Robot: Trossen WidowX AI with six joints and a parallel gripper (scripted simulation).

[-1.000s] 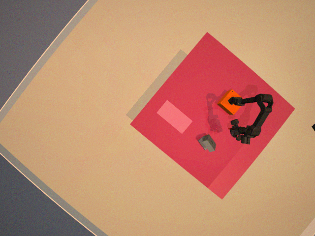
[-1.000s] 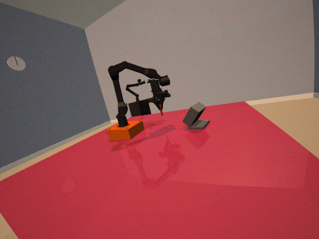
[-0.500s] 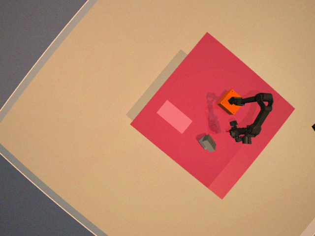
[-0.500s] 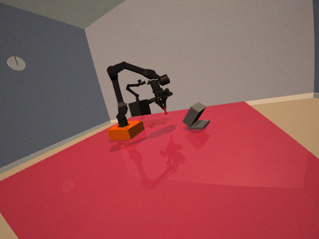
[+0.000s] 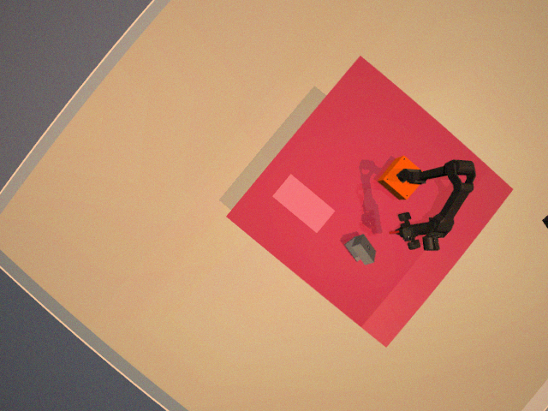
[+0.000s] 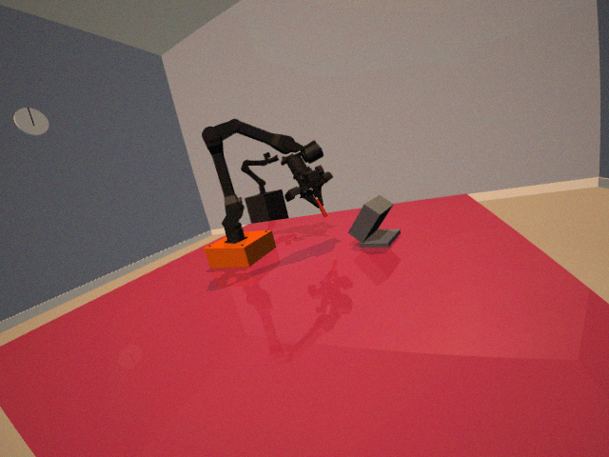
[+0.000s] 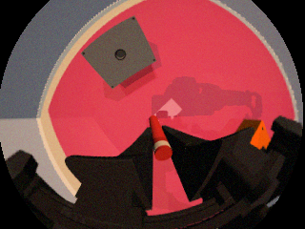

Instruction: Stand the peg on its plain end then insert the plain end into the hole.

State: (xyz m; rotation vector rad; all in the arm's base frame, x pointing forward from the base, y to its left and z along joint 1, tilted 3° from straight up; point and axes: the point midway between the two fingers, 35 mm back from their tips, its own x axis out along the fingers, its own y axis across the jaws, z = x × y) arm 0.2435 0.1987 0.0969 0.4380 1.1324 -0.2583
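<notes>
Now: gripper tip 18 cm short of the grey sloped panel, 5 cm above it and 1 cm to the left of it. Also, from my gripper tip: red peg (2 cm above, 1 cm behind).
</notes>
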